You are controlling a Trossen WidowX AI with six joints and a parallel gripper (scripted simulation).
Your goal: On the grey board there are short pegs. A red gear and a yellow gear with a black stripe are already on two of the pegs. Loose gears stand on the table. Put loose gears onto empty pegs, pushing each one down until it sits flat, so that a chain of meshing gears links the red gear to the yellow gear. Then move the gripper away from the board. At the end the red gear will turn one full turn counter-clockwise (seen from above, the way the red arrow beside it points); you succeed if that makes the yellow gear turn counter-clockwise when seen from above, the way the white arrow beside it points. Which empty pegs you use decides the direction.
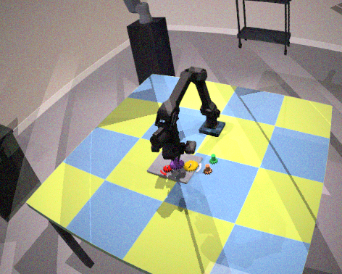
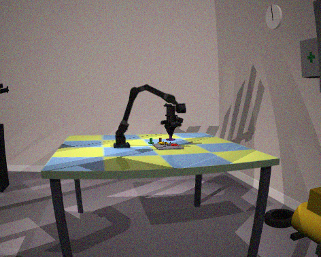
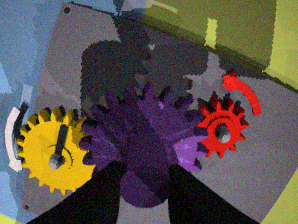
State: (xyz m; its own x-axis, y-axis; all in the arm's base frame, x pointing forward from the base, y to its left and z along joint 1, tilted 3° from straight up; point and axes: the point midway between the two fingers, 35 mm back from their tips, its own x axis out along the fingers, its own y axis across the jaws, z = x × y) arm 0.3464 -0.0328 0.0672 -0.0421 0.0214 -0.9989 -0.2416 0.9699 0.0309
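My gripper tip is now 5 cm to the right of the yellow gear, 5 cm above it and 4 cm past it. Round my gripper tip: green gear 13 cm to the left, 11 cm behind, 5 cm below; purple gear 1 cm below; white arrow 8 cm to the left, 6 cm below, 5 cm behind.
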